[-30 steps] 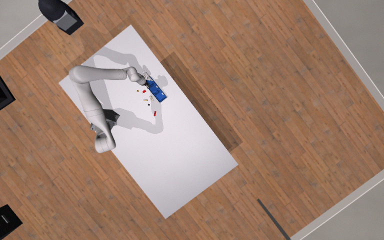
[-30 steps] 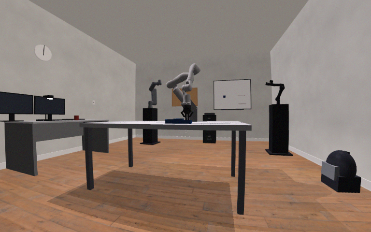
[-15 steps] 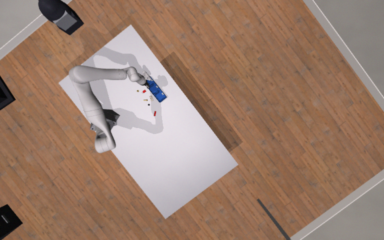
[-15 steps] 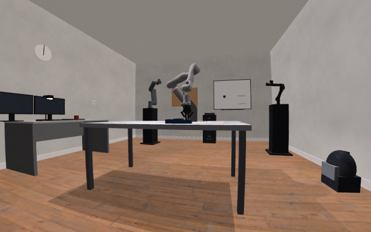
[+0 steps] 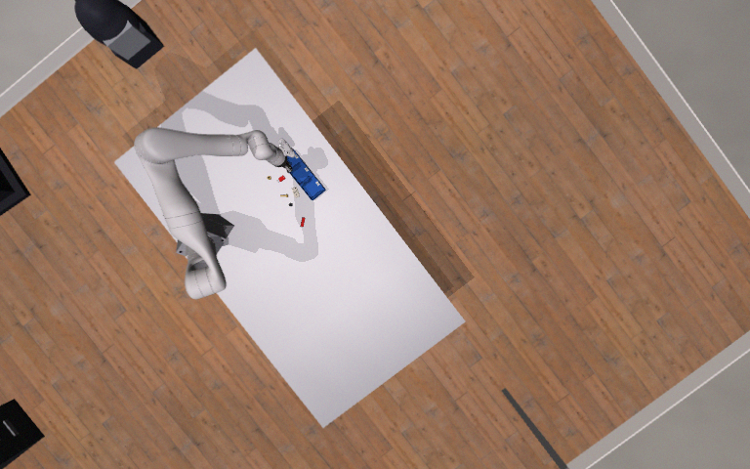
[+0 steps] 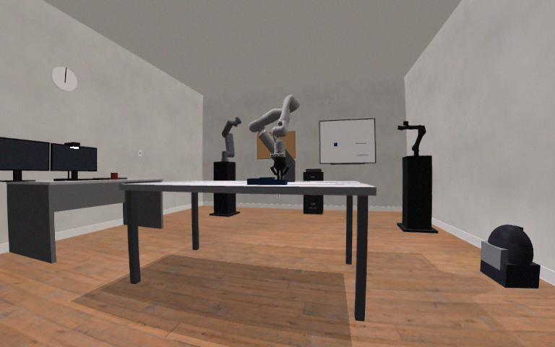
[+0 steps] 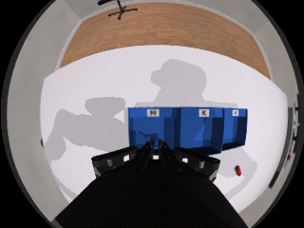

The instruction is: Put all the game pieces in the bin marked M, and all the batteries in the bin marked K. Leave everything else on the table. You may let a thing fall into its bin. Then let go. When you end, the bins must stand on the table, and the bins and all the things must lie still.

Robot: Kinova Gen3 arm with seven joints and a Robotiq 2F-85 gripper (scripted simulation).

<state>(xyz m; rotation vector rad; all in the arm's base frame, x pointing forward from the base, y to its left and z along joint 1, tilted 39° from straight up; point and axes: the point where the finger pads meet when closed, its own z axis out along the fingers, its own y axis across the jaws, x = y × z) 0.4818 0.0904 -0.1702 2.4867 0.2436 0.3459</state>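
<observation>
Now: the red cylinder 9 cm behind my hand, 27 cm to the right of it and 3 cm below it. Round my hand: white tile 4 cm behind, 12 cm to the right, 3 cm below; then black piece 10 cm behind, 16 cm to the right, 3 cm below; then bin 3 cm ahead, 8 cm to the right, 1 cm below.
</observation>
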